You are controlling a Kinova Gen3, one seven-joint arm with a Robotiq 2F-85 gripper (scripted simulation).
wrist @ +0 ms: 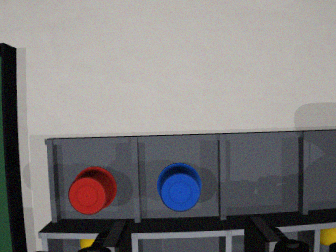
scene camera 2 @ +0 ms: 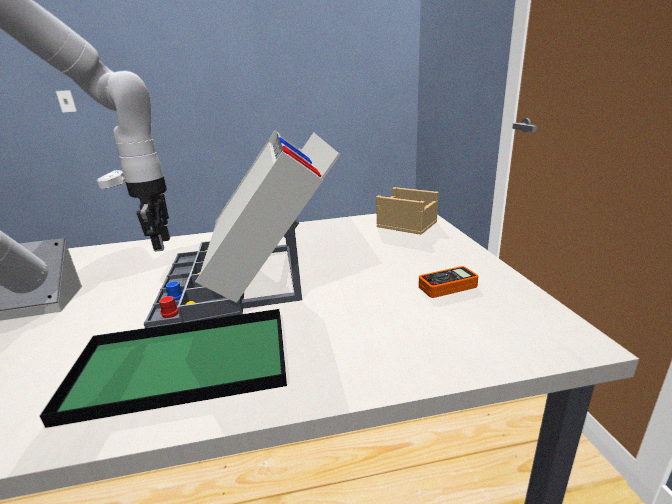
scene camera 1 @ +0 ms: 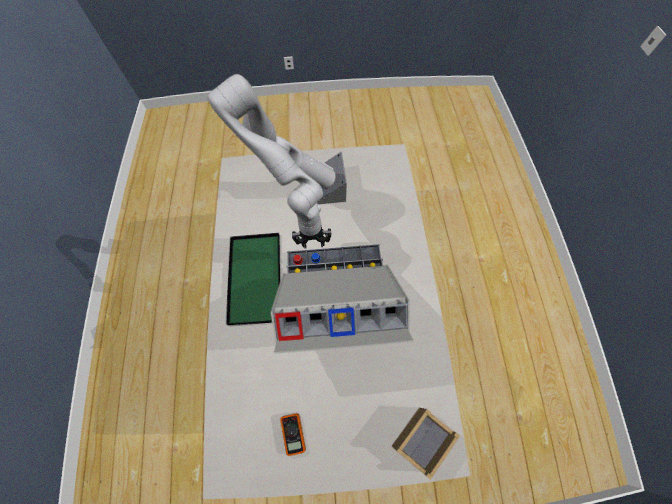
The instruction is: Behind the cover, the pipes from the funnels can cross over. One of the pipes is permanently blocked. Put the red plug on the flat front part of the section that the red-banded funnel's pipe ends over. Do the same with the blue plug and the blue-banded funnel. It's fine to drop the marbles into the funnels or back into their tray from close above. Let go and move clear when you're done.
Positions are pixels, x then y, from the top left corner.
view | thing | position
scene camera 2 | gripper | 162, 245
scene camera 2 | orange multimeter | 449, 281
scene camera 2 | wooden box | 414, 211
